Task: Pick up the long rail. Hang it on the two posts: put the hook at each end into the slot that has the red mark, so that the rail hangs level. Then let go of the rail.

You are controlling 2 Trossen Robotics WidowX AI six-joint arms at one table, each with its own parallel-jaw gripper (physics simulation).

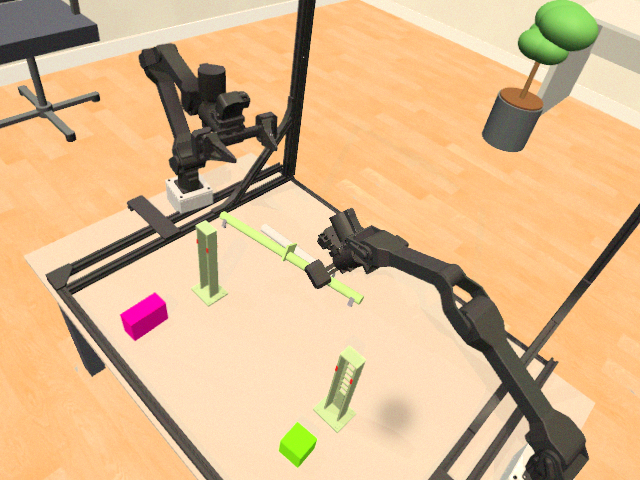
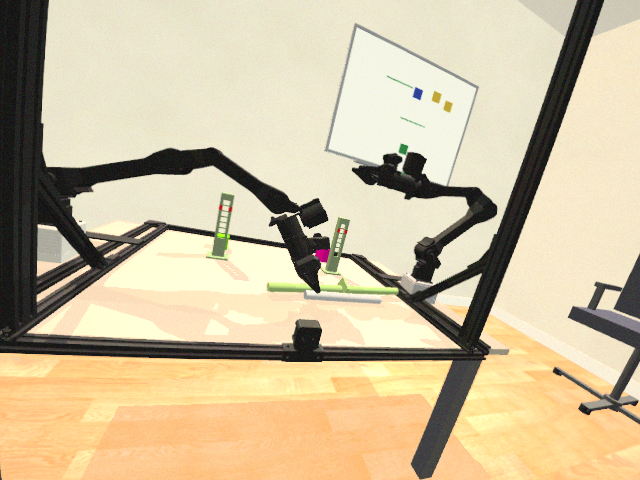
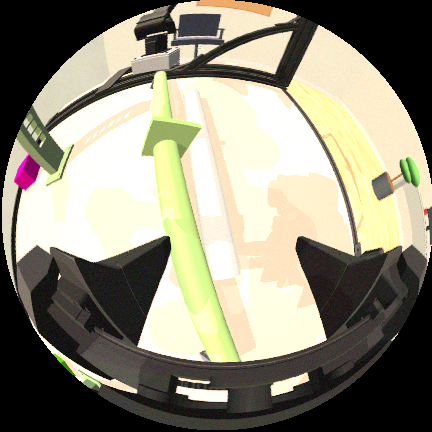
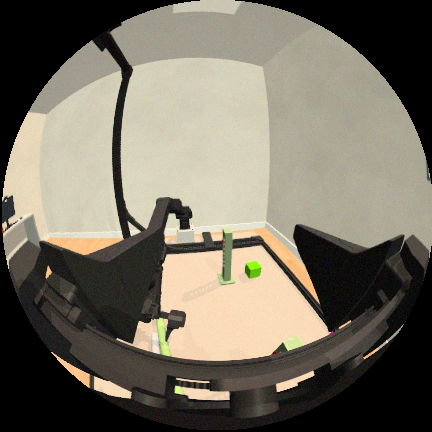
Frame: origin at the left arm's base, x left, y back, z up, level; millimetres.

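Where they show: left gripper, fingertip midpoint: [image 1: 328, 264] [image 2: 316, 288] [image 3: 235, 243] [image 4: 149, 336]; right gripper, fingertip midpoint: [image 1: 257, 155] [image 2: 355, 168] [image 4: 231, 231]; left arm's base, link origin: [image 1: 543, 476] [image 2: 49, 222] [image 4: 184, 226]; right arm's base, link origin: [image 1: 188, 184] [image 2: 421, 279] [image 3: 156, 51].
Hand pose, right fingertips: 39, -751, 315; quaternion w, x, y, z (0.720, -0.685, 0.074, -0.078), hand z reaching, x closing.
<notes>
Each offset is from my right fingertips to the centre of the thing, as dx, dy, dz. "*": to the spot under its first point.
The long green rail @(-128, +3, -370) [image 1: 248, 230] [image 2: 284, 286] [image 3: 174, 200] [image 4: 162, 335] lies on the table, with a small grey hook @(* -137, +215, -377) [image 1: 351, 301] at one end, another hook @(* -84, -201, -378) [image 1: 224, 223] at the other and an upright plate @(* -127, +7, -355) [image 1: 289, 251] [image 3: 172, 134] near its middle. Two slotted green posts with red marks stand apart: one post @(+91, -51, -285) [image 1: 213, 268] [image 2: 333, 263] near the right arm, the other post @(+105, +370, -285) [image 1: 352, 356] [image 2: 220, 246] [image 4: 227, 260] nearer the left arm. My left gripper [image 2: 316, 289] [image 3: 235, 243] is open low at the rail, which appears between its fingertips, close to one finger. My right gripper [image 1: 254, 153] [image 2: 356, 169] is open, raised and away from the rail.
A white bar @(-162, +4, -382) [image 1: 276, 236] [image 2: 343, 297] [image 3: 210, 215] lies beside the rail. A magenta block @(+256, -72, -364) [image 1: 144, 316] [image 3: 27, 172] lies near one post, and a bright green cube @(+219, +368, -370) [image 1: 297, 444] [image 4: 253, 269] near the other. Black frame beams [image 1: 124, 382] edge the table.
</notes>
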